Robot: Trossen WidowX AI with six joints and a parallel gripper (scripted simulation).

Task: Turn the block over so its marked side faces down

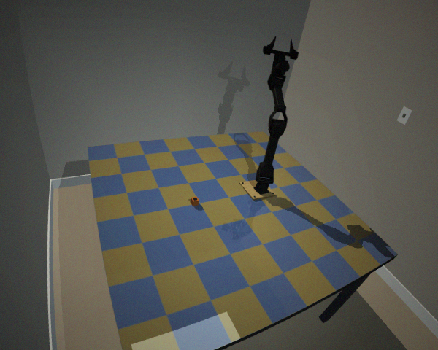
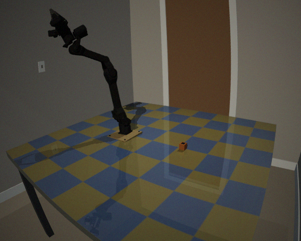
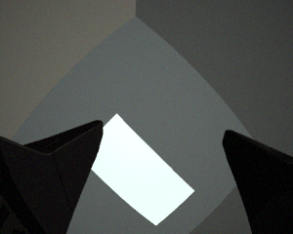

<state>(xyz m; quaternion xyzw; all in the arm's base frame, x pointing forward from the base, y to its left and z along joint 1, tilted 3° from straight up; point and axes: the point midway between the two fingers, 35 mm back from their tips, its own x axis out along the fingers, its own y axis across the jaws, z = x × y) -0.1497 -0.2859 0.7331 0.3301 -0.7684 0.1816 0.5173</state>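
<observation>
The orange block is 730 mm below my gripper tip, 570 mm ahead of it and 290 mm to the left of it.
</observation>
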